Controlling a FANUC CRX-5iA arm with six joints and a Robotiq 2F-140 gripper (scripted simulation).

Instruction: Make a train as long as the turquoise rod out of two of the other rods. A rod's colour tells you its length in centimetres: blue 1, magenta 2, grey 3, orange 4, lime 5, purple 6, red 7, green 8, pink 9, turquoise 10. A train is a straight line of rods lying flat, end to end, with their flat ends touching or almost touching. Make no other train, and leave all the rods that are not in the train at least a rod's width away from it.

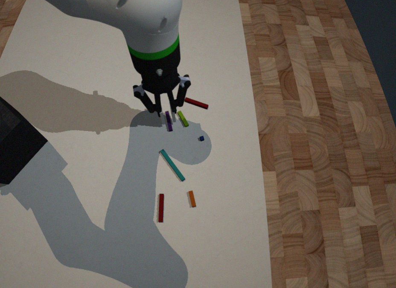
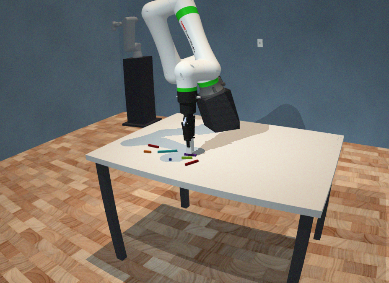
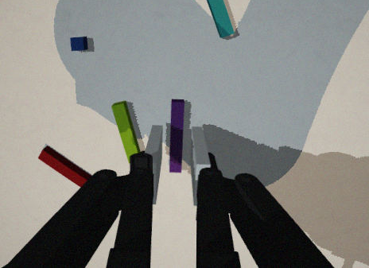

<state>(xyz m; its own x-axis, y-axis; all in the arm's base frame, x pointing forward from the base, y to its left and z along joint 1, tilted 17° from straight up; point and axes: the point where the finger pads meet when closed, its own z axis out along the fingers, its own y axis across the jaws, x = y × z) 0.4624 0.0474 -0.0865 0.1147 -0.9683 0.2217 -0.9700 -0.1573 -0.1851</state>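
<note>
Right now my hand is 5 cm above the purple rod. The rest, counted from my hand: lime rod 4 cm ahead, 5 cm below; small blue rod 9 cm ahead, 6 cm to the right, 5 cm below; turquoise rod 13 cm to the right, 5 cm below.
</note>
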